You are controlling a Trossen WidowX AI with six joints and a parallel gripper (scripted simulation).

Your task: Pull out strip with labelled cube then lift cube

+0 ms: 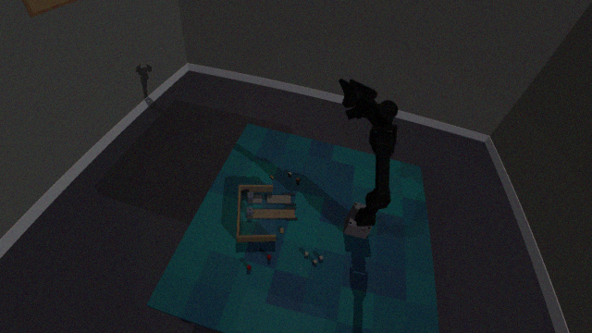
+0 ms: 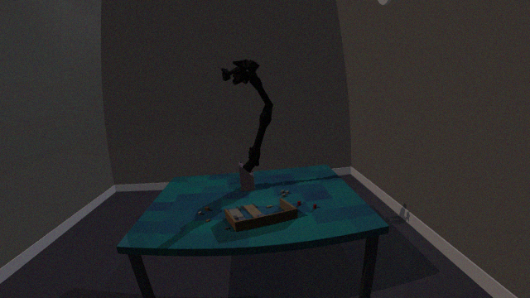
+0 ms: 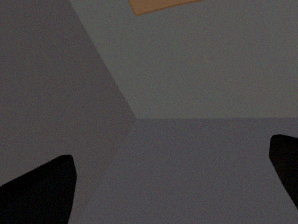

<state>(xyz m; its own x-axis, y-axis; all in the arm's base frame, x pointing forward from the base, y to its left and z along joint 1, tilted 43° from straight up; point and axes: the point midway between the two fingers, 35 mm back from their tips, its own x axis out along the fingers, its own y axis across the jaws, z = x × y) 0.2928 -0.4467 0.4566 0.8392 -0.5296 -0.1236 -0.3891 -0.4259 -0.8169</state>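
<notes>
Now: gripper tip 800 mm above the strip and 180 mm short of it.
</notes>
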